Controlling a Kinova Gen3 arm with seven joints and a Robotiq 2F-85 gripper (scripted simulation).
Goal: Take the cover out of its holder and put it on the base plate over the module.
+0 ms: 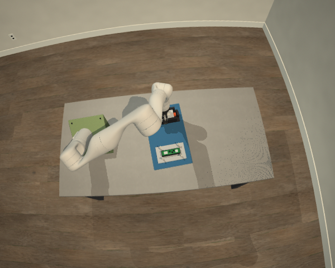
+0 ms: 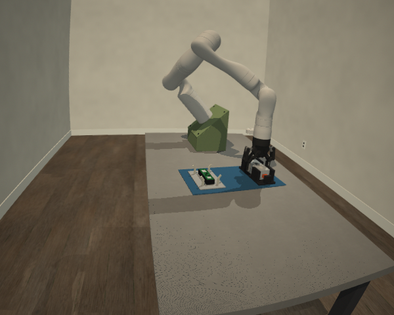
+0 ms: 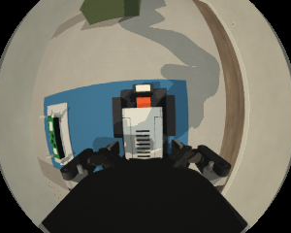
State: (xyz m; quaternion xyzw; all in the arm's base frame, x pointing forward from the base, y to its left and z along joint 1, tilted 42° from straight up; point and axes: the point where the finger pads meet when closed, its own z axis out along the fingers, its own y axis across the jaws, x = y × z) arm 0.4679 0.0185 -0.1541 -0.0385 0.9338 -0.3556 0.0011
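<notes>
Right now the white cover is right at my hand.
</notes>
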